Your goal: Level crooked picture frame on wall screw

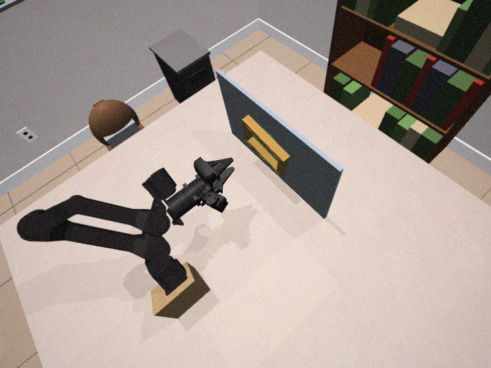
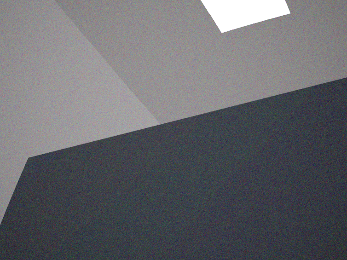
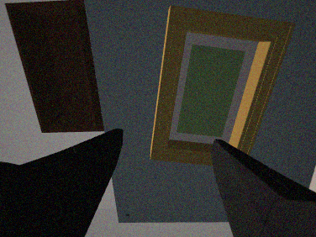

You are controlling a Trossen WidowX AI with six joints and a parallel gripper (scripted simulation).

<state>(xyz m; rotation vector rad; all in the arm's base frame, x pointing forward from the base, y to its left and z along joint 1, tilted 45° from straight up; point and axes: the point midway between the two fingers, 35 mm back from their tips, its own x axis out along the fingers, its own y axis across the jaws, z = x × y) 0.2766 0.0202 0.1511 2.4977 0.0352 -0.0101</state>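
The picture frame is 13 cm ahead of my gripper tip, 1 cm to the left of it and 5 cm below it. Round my gripper tip: blue-grey wall panel: 14 cm ahead, 7 cm below.
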